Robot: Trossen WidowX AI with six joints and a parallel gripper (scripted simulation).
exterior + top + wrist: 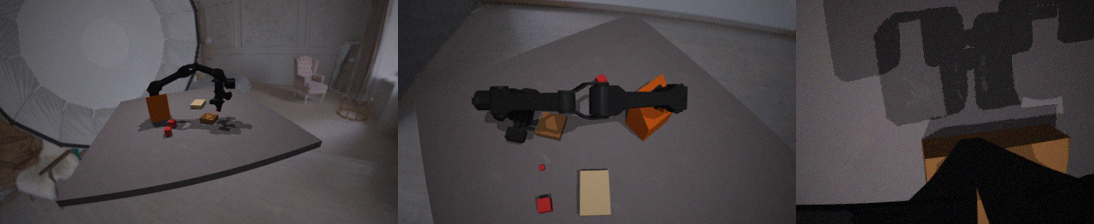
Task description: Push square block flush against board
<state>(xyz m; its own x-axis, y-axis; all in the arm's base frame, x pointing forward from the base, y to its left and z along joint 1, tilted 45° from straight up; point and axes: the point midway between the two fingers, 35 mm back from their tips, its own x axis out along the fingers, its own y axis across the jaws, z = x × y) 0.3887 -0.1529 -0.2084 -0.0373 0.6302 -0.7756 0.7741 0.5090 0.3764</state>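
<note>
Now: the square block 6 cm behind my gripper tip, 4 cm to the left of it and 5 cm below it. Also, from my gripper tip: board (3 cm behind, 33 cm to the left, 5 cm below); then tiny cube (6 cm ahead, 15 cm to the left, 5 cm below).
</note>
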